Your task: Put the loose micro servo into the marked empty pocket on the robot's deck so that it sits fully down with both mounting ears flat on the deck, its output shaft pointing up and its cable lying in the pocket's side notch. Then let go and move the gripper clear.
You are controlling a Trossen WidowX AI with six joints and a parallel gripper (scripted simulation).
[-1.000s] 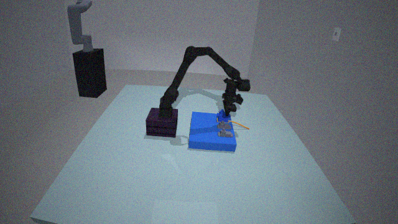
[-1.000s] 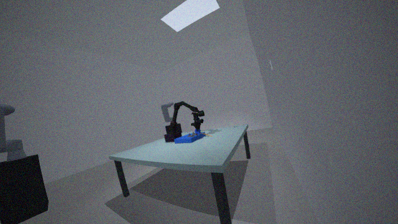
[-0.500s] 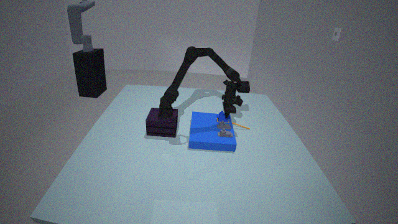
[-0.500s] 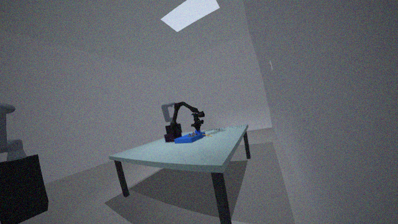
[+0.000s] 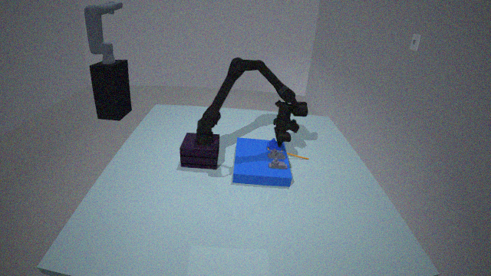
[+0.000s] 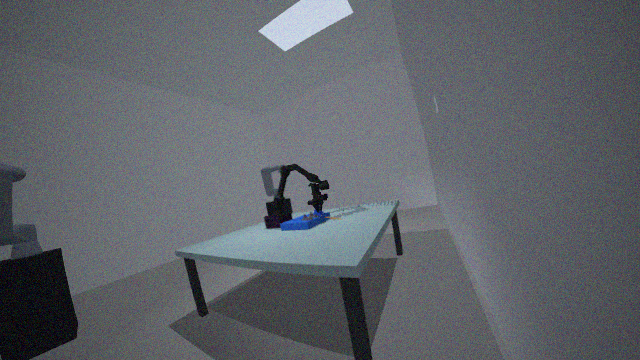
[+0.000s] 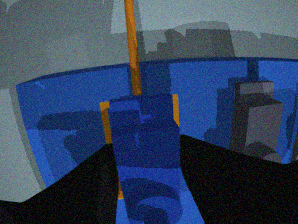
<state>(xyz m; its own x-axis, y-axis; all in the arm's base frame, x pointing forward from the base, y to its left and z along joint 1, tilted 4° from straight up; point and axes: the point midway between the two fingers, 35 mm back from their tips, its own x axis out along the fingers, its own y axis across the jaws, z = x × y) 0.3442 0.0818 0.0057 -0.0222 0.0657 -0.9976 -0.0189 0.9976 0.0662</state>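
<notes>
Right now the blue deck is 120 mm behind my gripper tip, 80 mm to the right of it and 40 mm below it.
</notes>
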